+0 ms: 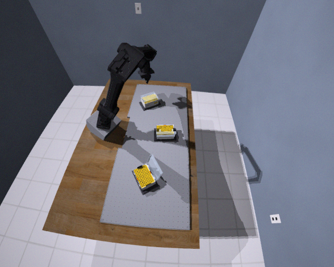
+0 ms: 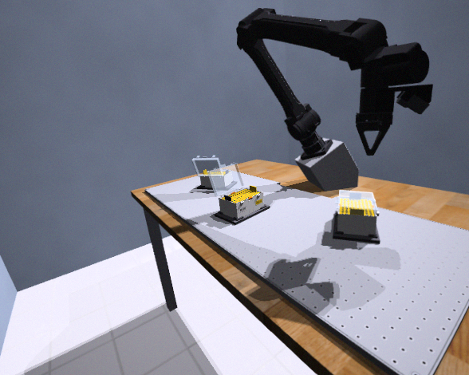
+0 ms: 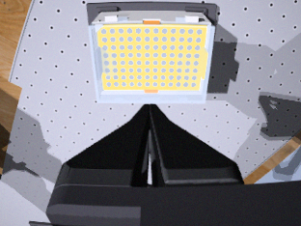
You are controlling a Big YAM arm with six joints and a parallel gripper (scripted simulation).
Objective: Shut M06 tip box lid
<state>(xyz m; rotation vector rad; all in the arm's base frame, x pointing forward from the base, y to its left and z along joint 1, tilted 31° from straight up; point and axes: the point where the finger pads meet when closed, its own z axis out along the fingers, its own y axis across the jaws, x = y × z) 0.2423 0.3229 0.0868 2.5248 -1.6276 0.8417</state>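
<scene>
Now: the lid 1 cm ahead of my hand, 2 cm to the right of it and 13 cm below it. Round my hand: yellow tip rack (1 cm ahead, 2 cm to the right, 14 cm below).
</scene>
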